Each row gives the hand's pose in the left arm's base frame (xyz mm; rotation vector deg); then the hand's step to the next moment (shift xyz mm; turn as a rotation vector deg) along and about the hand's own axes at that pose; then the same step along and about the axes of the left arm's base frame.
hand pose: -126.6 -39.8 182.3 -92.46 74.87 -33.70
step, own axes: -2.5 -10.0 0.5 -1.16 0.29 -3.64
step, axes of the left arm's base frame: 4.4 2.4 9.0 -3.49 -0.25 1.56
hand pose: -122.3 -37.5 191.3 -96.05 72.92 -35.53
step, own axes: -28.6 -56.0 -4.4 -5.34 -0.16 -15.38
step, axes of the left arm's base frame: 13.1 27.9 55.0 -14.25 -0.57 7.86
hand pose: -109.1 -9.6 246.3 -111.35 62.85 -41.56
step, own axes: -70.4 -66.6 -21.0 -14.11 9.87 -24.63
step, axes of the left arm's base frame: -19.8 76.5 59.9 -29.83 0.65 3.55
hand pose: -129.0 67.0 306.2 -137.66 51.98 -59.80
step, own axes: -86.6 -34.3 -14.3 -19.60 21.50 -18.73
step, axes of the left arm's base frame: -41.5 83.1 -16.1 -33.06 -3.59 -9.56
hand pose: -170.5 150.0 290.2 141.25 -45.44 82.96
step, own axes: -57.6 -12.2 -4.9 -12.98 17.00 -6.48
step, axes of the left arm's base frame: -19.5 32.8 -45.1 -18.85 -7.10 -9.68
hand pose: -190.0 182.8 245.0 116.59 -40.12 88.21
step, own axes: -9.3 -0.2 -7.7 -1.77 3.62 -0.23
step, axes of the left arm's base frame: -7.5 6.2 -7.1 -2.96 -2.37 -1.38
